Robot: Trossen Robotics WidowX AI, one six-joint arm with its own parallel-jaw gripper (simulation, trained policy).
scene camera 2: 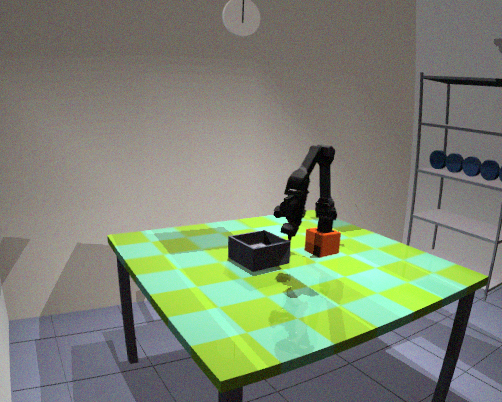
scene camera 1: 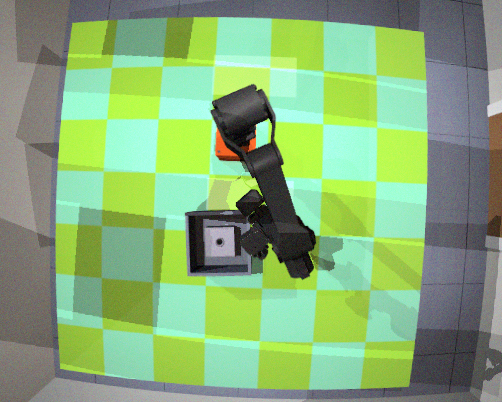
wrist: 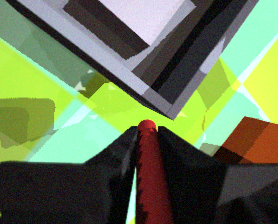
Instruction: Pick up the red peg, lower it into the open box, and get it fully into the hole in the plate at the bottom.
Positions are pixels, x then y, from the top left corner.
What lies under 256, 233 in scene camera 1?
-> My gripper.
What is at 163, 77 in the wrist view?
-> A dark box.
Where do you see a dark box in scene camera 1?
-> At 198, 264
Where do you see a dark box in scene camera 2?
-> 277, 251
